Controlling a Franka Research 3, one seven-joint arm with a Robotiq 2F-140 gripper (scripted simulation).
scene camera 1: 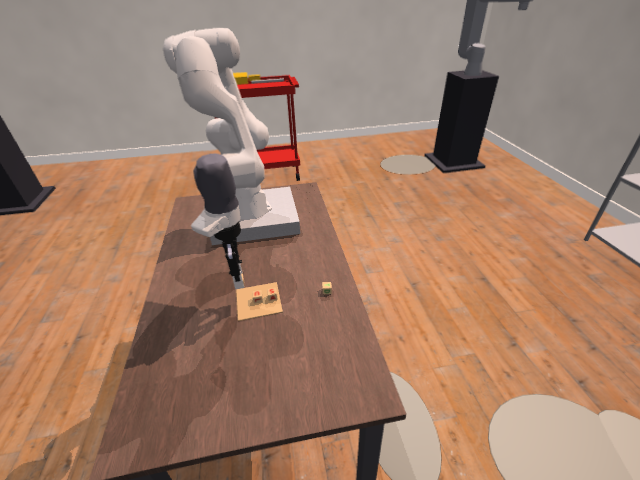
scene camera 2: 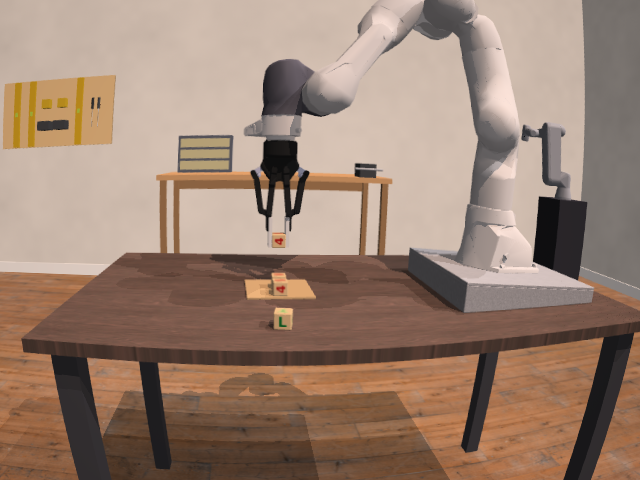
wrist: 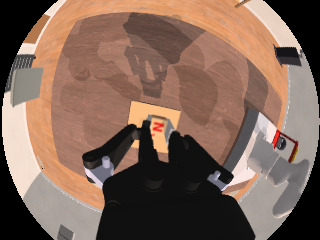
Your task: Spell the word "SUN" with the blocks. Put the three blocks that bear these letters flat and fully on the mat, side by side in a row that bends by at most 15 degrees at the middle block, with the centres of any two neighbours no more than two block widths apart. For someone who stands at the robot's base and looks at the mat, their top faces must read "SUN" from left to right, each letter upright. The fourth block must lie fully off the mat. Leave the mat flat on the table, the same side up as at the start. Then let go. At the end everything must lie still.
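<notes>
My gripper (scene camera 2: 278,246) is visible, with scene camera 1 (scene camera 1: 239,283) and the wrist view (wrist: 157,122) showing the gripper too. A mat (scene camera 1: 246,309) is present; it appears also in the wrist view (wrist: 139,111), and scene camera 2 (scene camera 2: 255,289) shows the mat likewise.
</notes>
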